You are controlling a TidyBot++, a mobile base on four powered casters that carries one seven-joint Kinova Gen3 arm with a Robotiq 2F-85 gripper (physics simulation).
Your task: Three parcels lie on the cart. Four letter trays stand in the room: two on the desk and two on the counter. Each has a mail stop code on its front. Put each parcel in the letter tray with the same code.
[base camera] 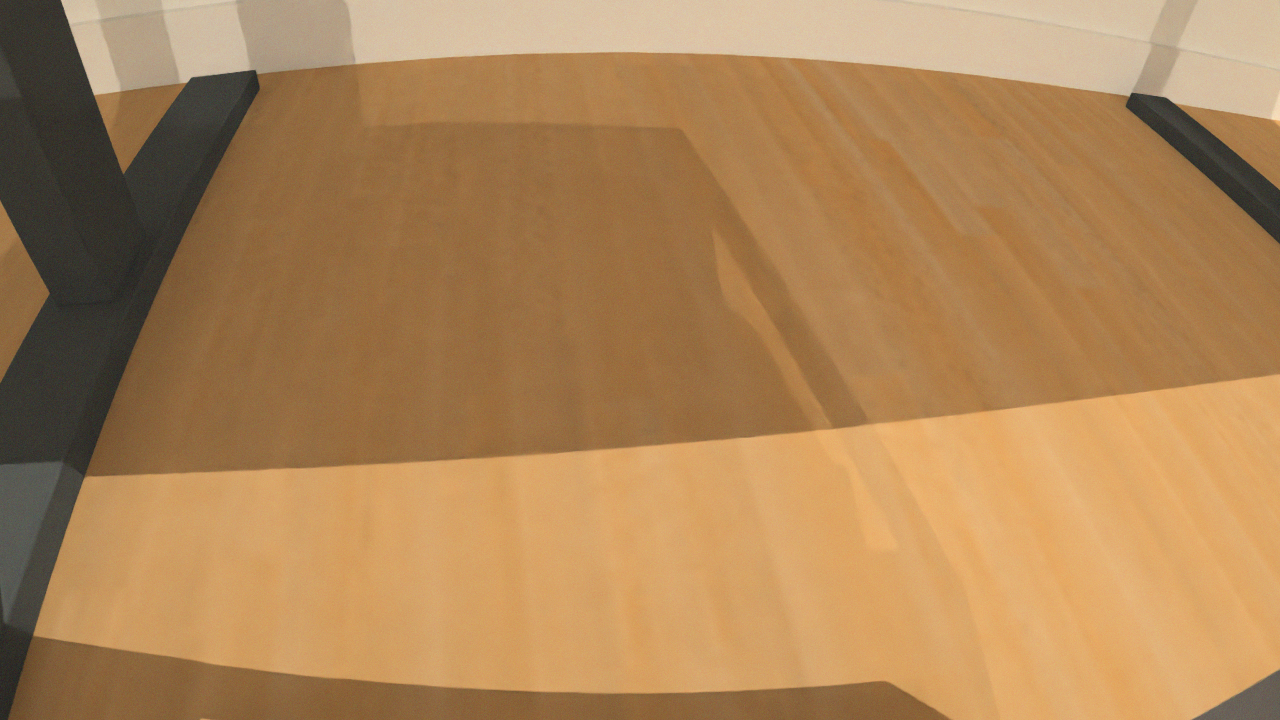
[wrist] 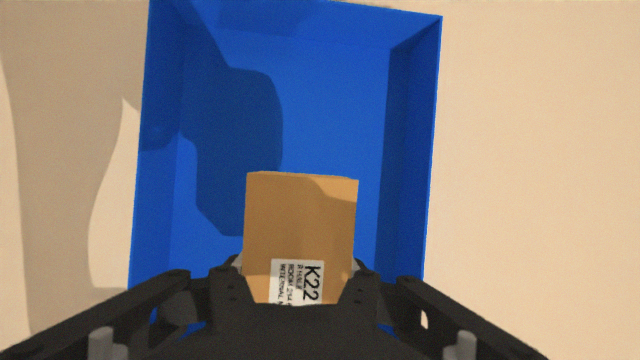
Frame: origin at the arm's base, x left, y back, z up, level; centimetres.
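Where they show: gripper, between the fingertips: (wrist: 296, 263).
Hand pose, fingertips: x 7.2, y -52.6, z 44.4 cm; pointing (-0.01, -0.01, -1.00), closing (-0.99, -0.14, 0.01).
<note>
Things, the pixels of their top centre, and the offset from my fingertips. "*": a spot on its surface instead. Level surfaces: height alone.
- brown parcel, centre of its top: (wrist: 294, 312) dx -0.1, dy +0.8, dz +4.5 cm
- white label, a spot on its surface: (wrist: 297, 281) * dx +0.1, dy -0.6, dz +4.2 cm
- blue letter tray, a spot on its surface: (wrist: 432, 150) * dx -10.4, dy -10.4, dz -5.7 cm
- pale top, height of its surface: dz -12.0 cm
- wooden floor, height of its surface: dz -84.0 cm
My gripper (wrist: 296, 263) is shut on a brown parcel (wrist: 300, 220), with its two fingers on the parcel's left and right sides in the wrist view. The parcel has a white label (wrist: 297, 281) that reads K22. The parcel is over the inside of a blue letter tray (wrist: 433, 150), above its floor as far as I can tell. The tray's front and its code do not show in the wrist view. The cart and the other parcels do not show.
The tray stands on a pale top (wrist: 530, 165), with shadows at its left. In the base camera view, a dark post (base camera: 62, 161) rises from a dark foot bar (base camera: 192, 134) at the left. Another dark bar (base camera: 1212, 156) lies at the right. A pale wall (base camera: 626, 26) stands behind the wooden floor (base camera: 537, 555).
</note>
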